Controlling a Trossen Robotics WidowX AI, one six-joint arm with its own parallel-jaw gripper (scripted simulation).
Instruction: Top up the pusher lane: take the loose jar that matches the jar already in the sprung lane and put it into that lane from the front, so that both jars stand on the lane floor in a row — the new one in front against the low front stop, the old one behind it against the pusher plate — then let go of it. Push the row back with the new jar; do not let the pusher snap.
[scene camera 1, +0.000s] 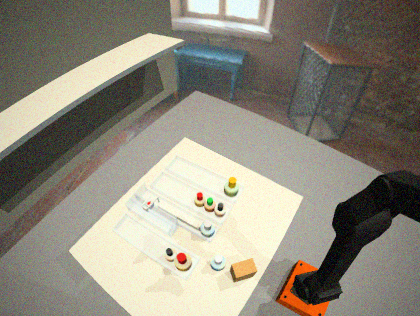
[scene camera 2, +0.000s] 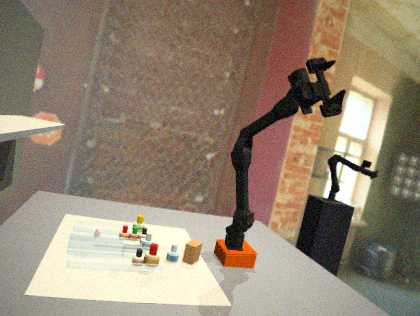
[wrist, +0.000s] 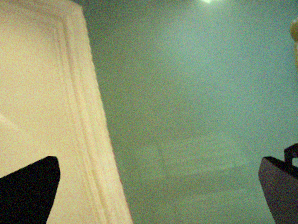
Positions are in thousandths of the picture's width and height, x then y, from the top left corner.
The gripper shows in scene camera 2 (808, 239) and in the wrist view (545, 757); in scene camera 1 it is out of frame.
